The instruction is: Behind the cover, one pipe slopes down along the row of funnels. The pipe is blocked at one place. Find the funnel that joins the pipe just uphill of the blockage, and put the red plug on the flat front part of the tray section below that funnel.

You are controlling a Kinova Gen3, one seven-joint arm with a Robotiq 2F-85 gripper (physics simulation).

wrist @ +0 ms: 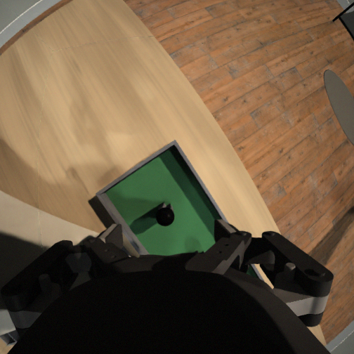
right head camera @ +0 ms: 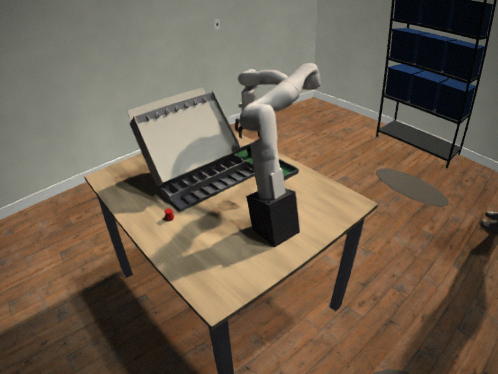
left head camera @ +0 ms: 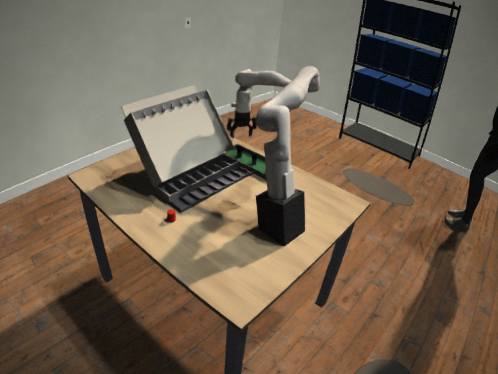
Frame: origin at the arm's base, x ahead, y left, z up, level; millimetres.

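Where they show: gripper, fingertip midpoint: (right head camera: 250,136) (left head camera: 241,136); arm's base at its link origin: (right head camera: 270,193) (left head camera: 280,193).
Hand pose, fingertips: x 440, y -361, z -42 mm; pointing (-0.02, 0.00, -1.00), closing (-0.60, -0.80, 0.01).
Observation:
Each offset is from my fingertips to the top centre of the thing. "spot": to the spot under its first point. Level surfaces: height alone.
The red plug {105 mm back, 602 mm left, 75 mm down} (left head camera: 171,215) (right head camera: 169,214) stands on the table, near the left end of the tray. The sectioned dark tray {spot: 76 mm back, 386 mm left, 107 mm down} (left head camera: 201,192) (right head camera: 215,189) runs along the foot of the tilted pale cover {spot: 122 mm ahead, 394 mm left, 108 mm up} (left head camera: 167,135) (right head camera: 175,137). A row of small funnels {spot: 182 mm ahead, 305 mm left, 199 mm up} (left head camera: 172,107) (right head camera: 175,107) lines the cover's top edge. The pipe and its blockage are hidden behind the cover. My gripper (left head camera: 242,134) (right head camera: 239,130) (wrist: 168,232) is open and empty, high above the green-floored bin, well away from the red plug. The arm partly hides the gripper in the right head view.
The green-floored bin {100 mm back, 30 mm left, 84 mm down} (left head camera: 245,159) (right head camera: 287,169) (wrist: 142,191) adjoins the tray's right end. A black ball-topped piece (wrist: 165,216) stands in it. The black arm base (left head camera: 281,217) (right head camera: 273,219) stands on the table {114 mm down} (left head camera: 240,280) (right head camera: 225,280). A shelf rack with blue boxes stands beyond.

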